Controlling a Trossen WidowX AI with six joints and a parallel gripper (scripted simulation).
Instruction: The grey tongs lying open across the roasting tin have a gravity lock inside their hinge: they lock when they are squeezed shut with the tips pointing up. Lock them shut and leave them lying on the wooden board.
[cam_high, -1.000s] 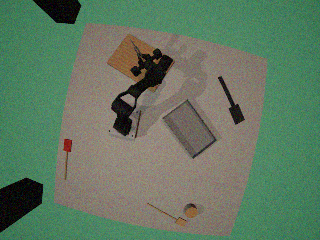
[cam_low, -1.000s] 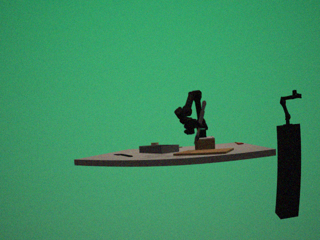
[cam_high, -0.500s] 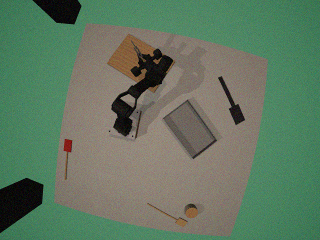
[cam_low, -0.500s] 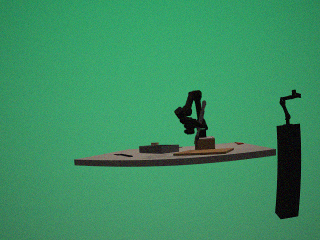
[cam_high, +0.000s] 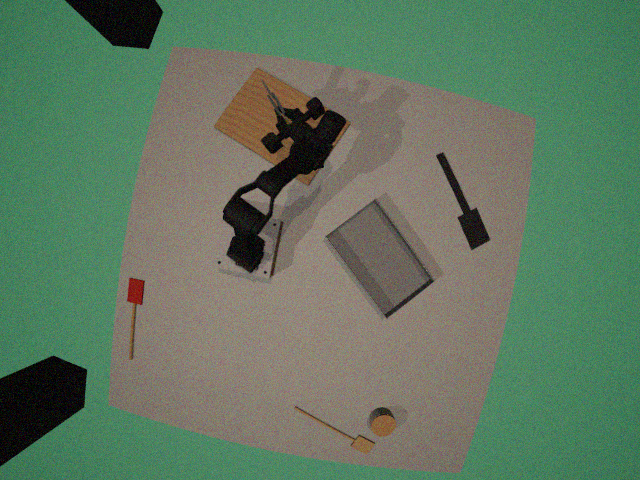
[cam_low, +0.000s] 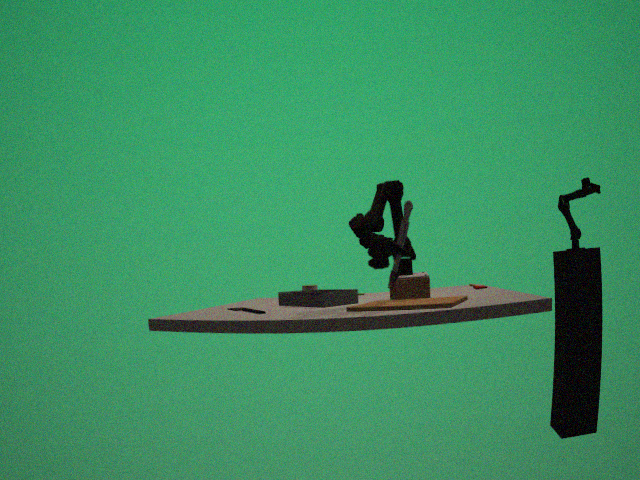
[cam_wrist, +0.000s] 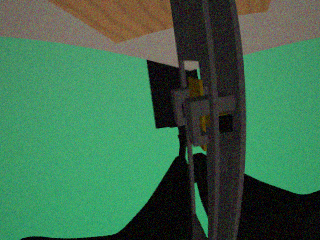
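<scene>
My gripper tip is now 40 mm short of the yellow mark, 30 mm to the left of it and 20 mm above it. The rest, counted from my gripper tip: wooden board (170 mm below); then roasting tin (390 mm ahead, 340 mm to the right, 150 mm below); then black spatula (620 mm ahead, 170 mm below, 110 mm to the right).
</scene>
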